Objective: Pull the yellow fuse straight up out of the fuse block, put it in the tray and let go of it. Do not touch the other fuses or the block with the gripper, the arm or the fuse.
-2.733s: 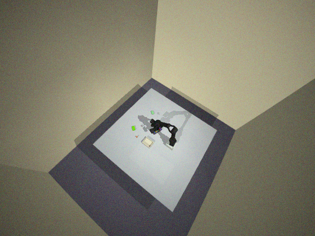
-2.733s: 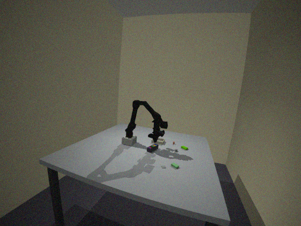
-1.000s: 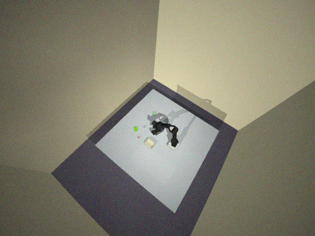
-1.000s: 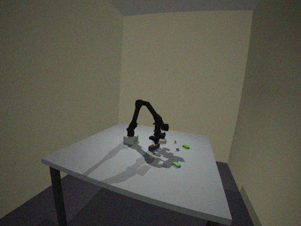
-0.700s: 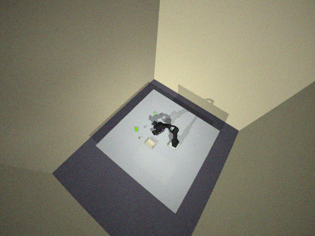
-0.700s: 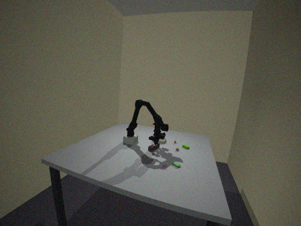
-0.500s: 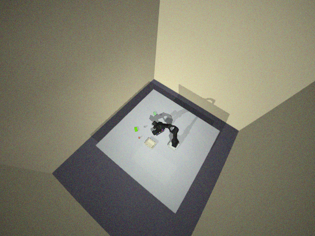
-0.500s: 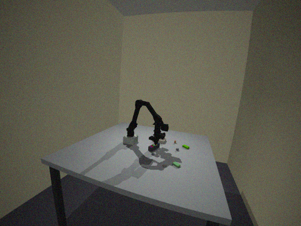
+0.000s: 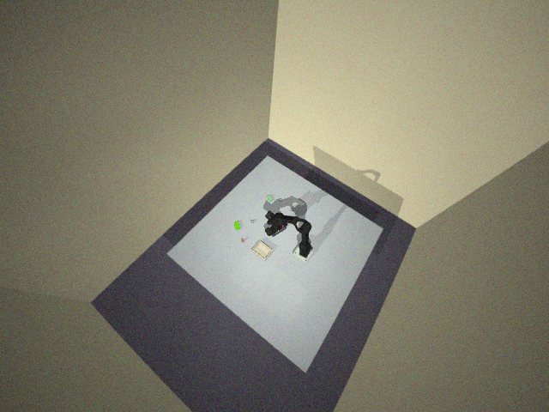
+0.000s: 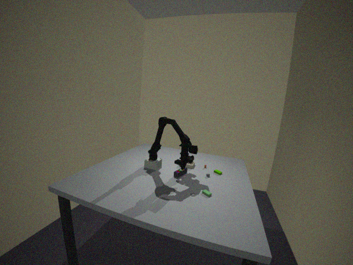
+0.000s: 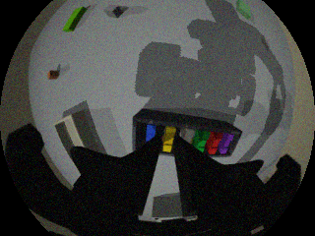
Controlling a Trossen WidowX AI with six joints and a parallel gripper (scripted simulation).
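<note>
The yellow fuse is 1 cm below my gripper tip. The rest, counted from my gripper tip: cream tray 2 cm ahead, 19 cm to the left, 3 cm below.
</note>
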